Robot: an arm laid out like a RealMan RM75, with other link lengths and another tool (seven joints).
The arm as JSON. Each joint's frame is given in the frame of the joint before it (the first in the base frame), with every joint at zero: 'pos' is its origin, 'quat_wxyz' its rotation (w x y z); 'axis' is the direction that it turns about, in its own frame. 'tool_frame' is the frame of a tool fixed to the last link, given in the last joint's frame.
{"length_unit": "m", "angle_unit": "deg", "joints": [
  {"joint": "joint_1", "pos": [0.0, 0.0, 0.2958], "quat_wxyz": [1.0, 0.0, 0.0, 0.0], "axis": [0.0, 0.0, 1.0]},
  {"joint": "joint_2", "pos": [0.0, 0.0, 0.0], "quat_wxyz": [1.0, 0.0, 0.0, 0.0], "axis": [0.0, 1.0, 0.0]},
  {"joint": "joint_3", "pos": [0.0, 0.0, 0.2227], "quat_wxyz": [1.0, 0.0, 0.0, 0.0], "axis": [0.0, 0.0, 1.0]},
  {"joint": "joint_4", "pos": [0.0, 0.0, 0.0], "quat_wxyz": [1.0, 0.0, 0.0, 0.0], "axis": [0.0, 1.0, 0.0]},
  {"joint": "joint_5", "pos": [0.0, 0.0, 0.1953], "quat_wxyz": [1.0, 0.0, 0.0, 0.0], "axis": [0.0, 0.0, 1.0]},
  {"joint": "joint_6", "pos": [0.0, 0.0, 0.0], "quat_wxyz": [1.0, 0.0, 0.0, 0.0], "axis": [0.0, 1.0, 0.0]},
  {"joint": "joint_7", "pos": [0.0, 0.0, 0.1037], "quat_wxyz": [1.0, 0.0, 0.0, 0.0], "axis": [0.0, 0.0, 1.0]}
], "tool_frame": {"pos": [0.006, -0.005, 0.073], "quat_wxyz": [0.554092, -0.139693, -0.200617, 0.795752]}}
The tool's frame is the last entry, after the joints.
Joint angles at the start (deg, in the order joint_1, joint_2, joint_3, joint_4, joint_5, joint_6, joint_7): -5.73 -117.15 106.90 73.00 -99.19 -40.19 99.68
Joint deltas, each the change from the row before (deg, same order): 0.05 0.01 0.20 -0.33 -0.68 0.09 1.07; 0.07 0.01 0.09 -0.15 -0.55 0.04 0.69; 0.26 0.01 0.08 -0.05 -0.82 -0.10 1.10; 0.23 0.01 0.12 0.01 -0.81 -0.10 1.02; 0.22 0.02 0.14 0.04 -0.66 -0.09 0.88; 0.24 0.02 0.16 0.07 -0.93 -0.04 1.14; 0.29 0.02 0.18 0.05 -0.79 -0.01 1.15; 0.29 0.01 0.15 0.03 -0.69 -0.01 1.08; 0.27 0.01 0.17 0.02 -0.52 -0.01 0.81; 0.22 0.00 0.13 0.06 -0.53 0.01 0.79; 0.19 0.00 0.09 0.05 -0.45 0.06 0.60; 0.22 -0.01 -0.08 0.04 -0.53 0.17 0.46; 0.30 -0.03 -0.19 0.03 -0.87 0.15 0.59; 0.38 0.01 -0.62 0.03 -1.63 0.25 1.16
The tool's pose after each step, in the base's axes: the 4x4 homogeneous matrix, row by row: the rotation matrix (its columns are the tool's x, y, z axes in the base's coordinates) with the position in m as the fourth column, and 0 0 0 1 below. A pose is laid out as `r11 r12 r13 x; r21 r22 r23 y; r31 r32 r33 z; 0 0 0 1`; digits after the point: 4 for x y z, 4 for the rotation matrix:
-0.0390 -0.9856 -0.1645 -0.1453; -0.8323 -0.0591 0.5512 0.2951; -0.5530 0.1584 -0.8180 -0.0169; 0 0 0 1
-0.0406 -0.9860 -0.1619 -0.1455; -0.8308 -0.0567 0.5537 0.2948; -0.5552 0.1569 -0.8168 -0.0170; 0 0 0 1
-0.0437 -0.9868 -0.1560 -0.1455; -0.8283 -0.0516 0.5579 0.2940; -0.5586 0.1536 -0.8151 -0.0167; 0 0 0 1
-0.0469 -0.9877 -0.1491 -0.1449; -0.8260 -0.0456 0.5618 0.2931; -0.5617 0.1495 -0.8137 -0.0164; 0 0 0 1
-0.0505 -0.9884 -0.1434 -0.1445; -0.8241 -0.0399 0.5650 0.2921; -0.5641 0.1467 -0.8126 -0.0162; 0 0 0 1
-0.0541 -0.9893 -0.1352 -0.1436; -0.8207 -0.0330 0.5704 0.2913; -0.5688 0.1419 -0.8102 -0.0156; 0 0 0 1
-0.0590 -0.9898 -0.1294 -0.1432; -0.8172 -0.0265 0.5757 0.2903; -0.5733 0.1397 -0.8073 -0.0153; 0 0 0 1
-0.0637 -0.9901 -0.1247 -0.1432; -0.8138 -0.0208 0.5808 0.2894; -0.5777 0.1385 -0.8044 -0.0151; 0 0 0 1
-0.0668 -0.9903 -0.1216 -0.1433; -0.8117 -0.0169 0.5838 0.2883; -0.5802 0.1377 -0.8027 -0.0151; 0 0 0 1
-0.0699 -0.9906 -0.1176 -0.1430; -0.8089 -0.0127 0.5878 0.2876; -0.5838 0.1362 -0.8004 -0.0149; 0 0 0 1
-0.0710 -0.9908 -0.1149 -0.1429; -0.8063 -0.0108 0.5914 0.2873; -0.5872 0.1347 -0.7981 -0.0146; 0 0 0 1
-0.0662 -0.9913 -0.1139 -0.1434; -0.8022 -0.0150 0.5969 0.2877; -0.5934 0.1309 -0.7942 -0.0134; 0 0 0 1
-0.0563 -0.9922 -0.1110 -0.1440; -0.7965 -0.0224 0.6042 0.2886; -0.6020 0.1224 -0.7891 -0.0114; 0 0 0 1
-0.0400 -0.9935 -0.1062 -0.1453; -0.7829 -0.0349 0.6212 0.2914; -0.6209 0.1080 -0.7764 -0.0063; 0 0 0 1

